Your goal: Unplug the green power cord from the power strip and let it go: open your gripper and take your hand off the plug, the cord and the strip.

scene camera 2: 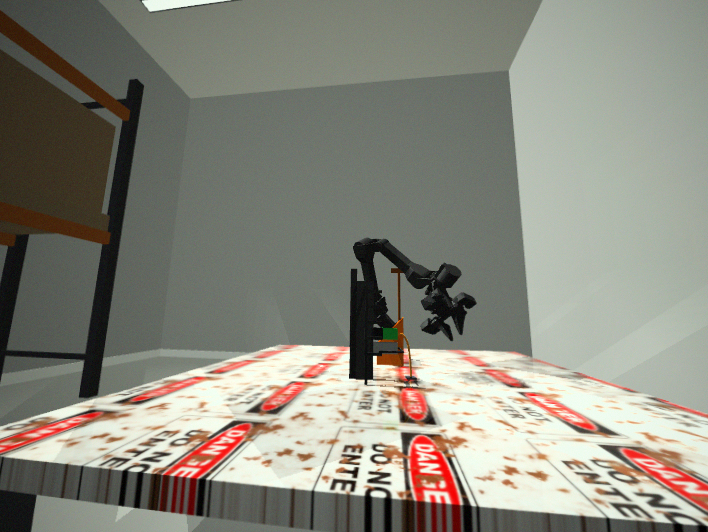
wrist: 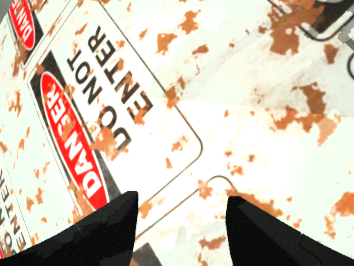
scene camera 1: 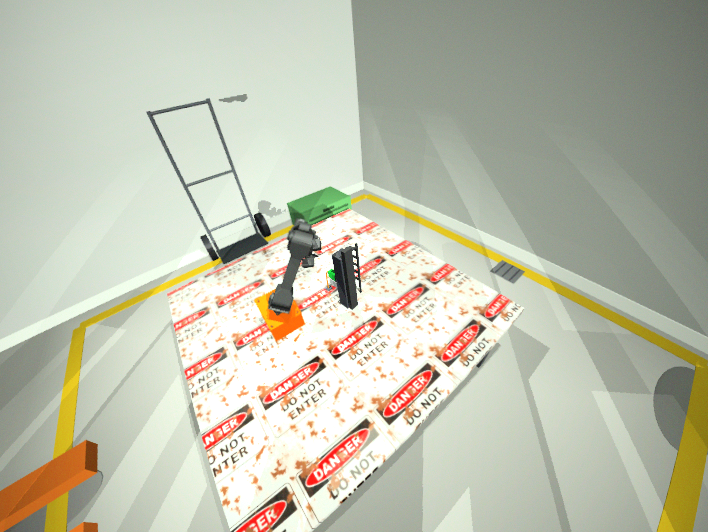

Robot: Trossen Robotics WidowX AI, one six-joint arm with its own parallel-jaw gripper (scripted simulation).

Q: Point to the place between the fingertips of my gripper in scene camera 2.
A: At 456, 337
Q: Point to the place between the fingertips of my gripper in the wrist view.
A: At 182, 205
